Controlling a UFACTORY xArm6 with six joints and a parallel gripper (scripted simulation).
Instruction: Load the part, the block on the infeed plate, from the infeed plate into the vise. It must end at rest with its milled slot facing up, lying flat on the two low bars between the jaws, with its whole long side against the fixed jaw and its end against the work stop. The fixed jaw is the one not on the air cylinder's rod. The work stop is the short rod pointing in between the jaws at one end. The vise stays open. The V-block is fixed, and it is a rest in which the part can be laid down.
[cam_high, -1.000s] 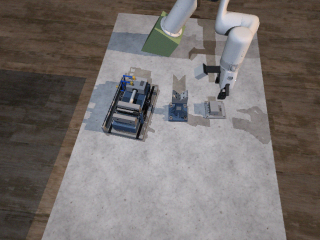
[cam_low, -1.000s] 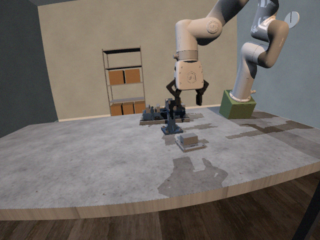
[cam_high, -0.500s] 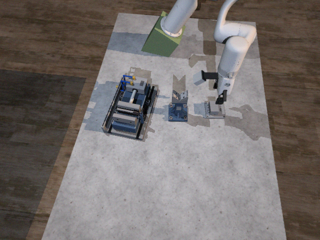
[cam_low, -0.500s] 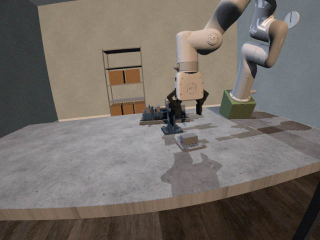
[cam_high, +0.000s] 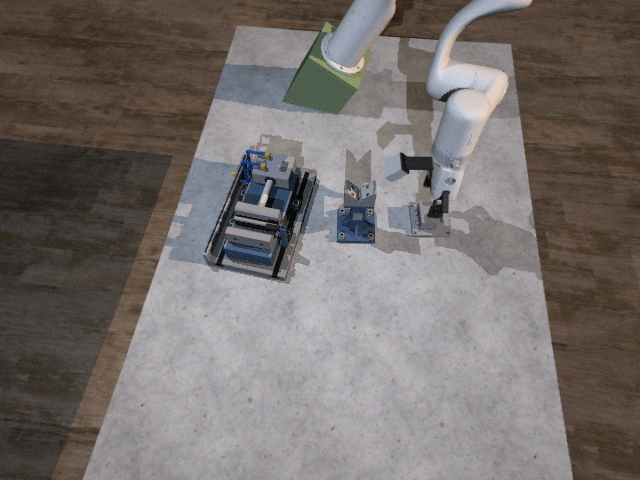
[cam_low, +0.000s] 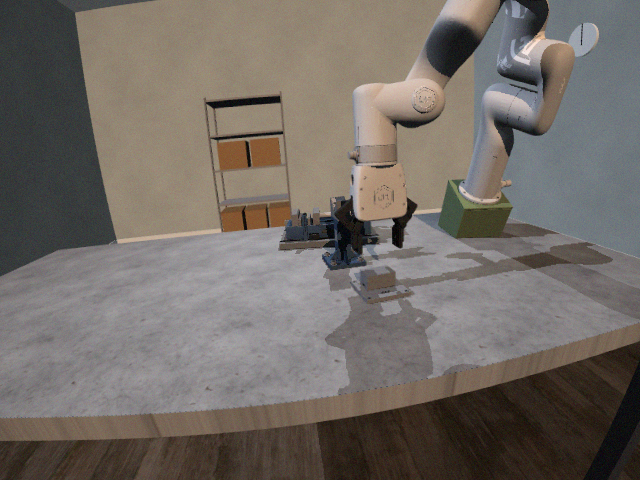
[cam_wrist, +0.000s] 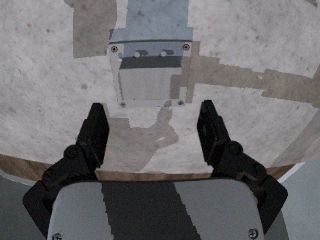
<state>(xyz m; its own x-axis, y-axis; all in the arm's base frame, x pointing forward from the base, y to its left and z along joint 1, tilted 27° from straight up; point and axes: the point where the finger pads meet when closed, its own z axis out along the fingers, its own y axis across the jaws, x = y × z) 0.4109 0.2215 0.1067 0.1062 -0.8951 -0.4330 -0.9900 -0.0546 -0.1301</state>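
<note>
Now: the part 80 mm below my hand. Also, from my hand: air cylinder rod: 20 mm ahead, 380 mm to the right, 20 mm below; then air cylinder: 50 mm behind, 370 mm to the right, 20 mm below; then blue vise body: 40 mm ahead, 390 mm to the right, 60 mm below.
</note>
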